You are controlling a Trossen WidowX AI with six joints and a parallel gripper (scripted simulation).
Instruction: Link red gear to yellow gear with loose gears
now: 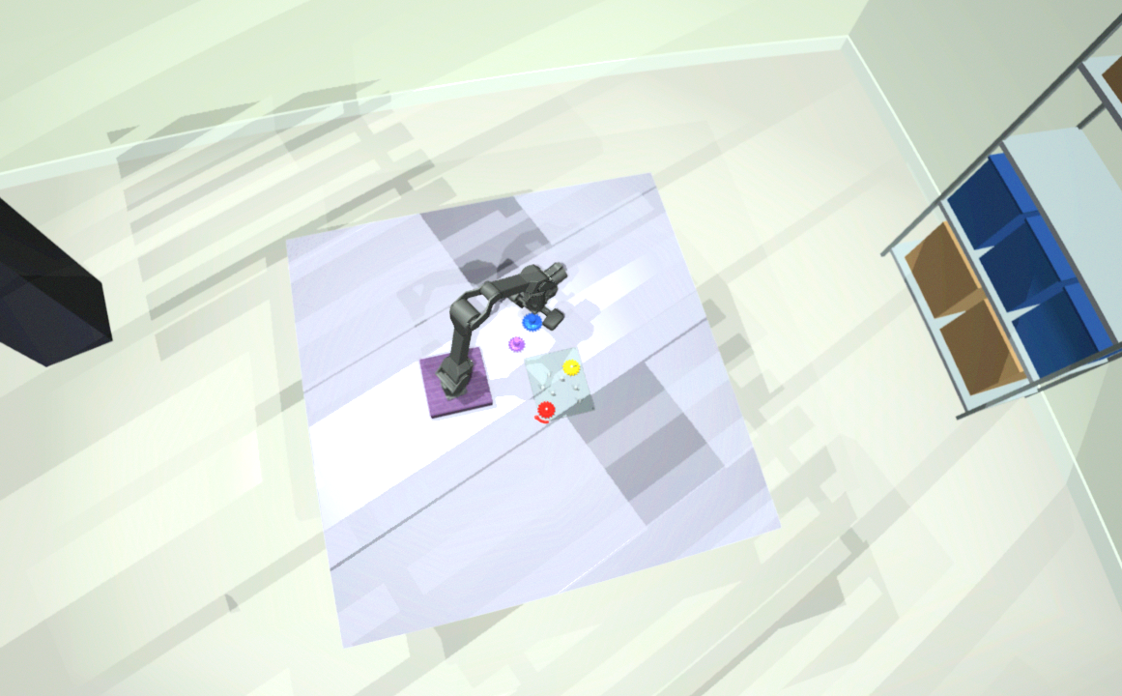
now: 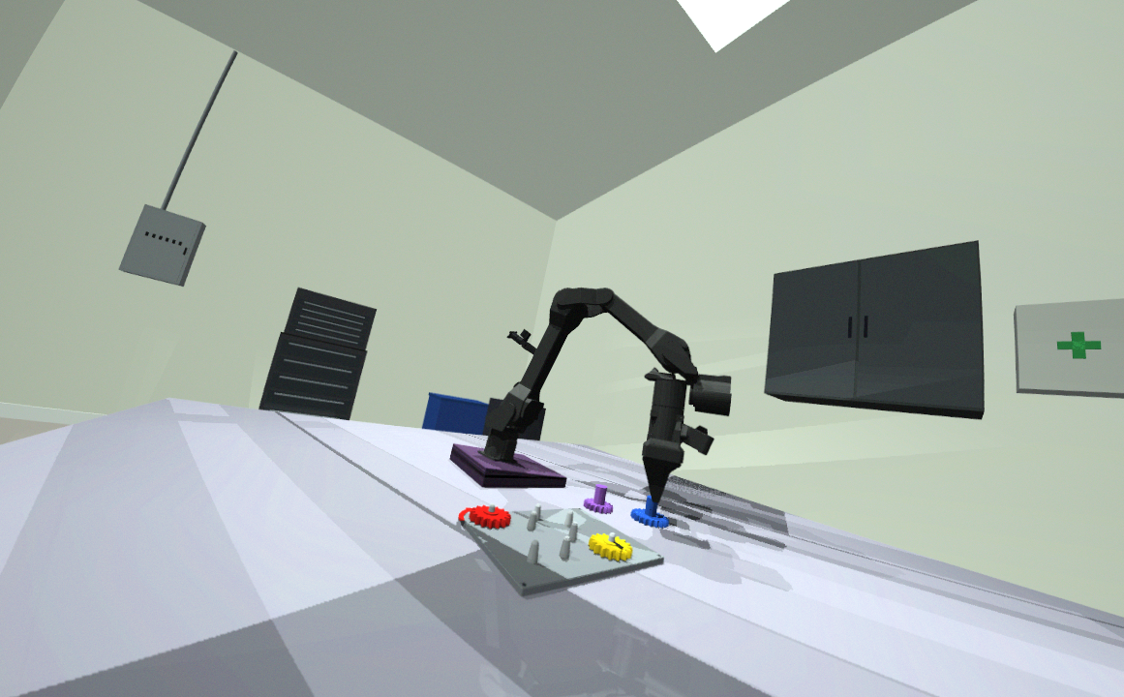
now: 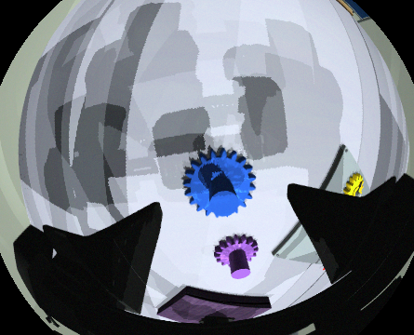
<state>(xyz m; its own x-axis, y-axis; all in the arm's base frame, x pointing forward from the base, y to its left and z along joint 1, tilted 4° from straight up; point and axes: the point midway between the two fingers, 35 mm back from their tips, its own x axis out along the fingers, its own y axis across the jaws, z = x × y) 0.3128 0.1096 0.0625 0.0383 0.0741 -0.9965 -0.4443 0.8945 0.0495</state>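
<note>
Now: gripper tip 3 cm above the blue gear. From my gripper tip the other things lie so: yellow gear 4 cm ahead, 19 cm to the right, 3 cm below; red gear 8 cm behind, 28 cm to the right, 3 cm below; purple gear 8 cm behind, 5 cm to the right, 3 cm below.
</note>
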